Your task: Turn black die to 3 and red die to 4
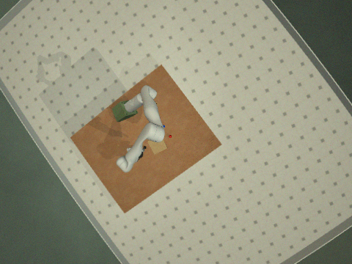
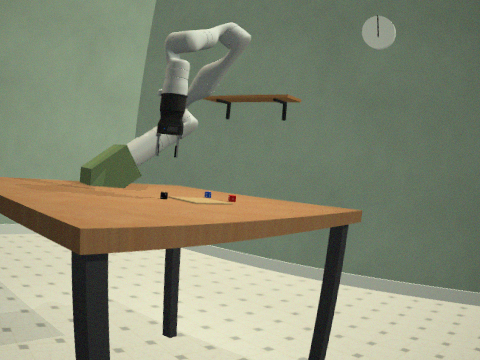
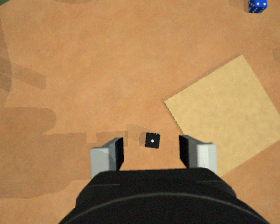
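The black die is 10 mm ahead of my hand and 130 mm below it. From my hand the other things lie so: tan mat (50 mm ahead, 110 mm to the left, 140 mm below); then blue die (60 mm behind, 260 mm to the left, 130 mm below); then red die (50 mm ahead, 250 mm to the left, 130 mm below).
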